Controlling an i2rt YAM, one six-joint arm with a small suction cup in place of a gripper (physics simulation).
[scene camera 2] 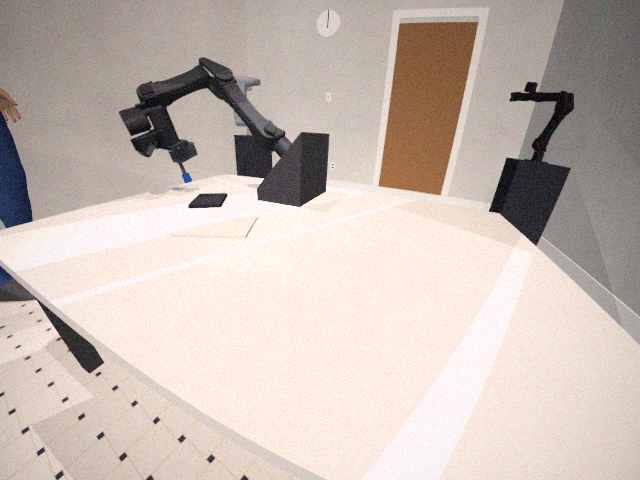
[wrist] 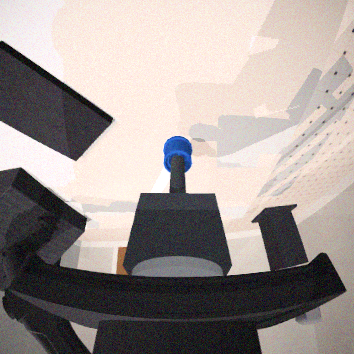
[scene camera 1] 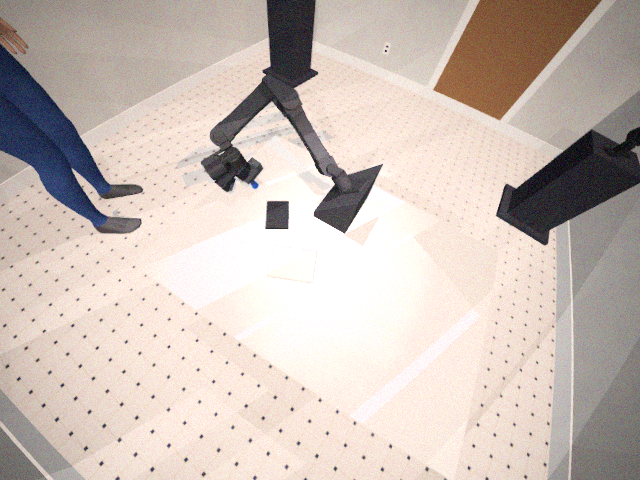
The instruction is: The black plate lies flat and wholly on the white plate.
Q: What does the black plate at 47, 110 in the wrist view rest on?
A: The table.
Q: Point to my suction cup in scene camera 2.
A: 183, 150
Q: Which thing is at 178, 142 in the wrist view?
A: My suction cup.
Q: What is my suction cup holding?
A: Nothing.
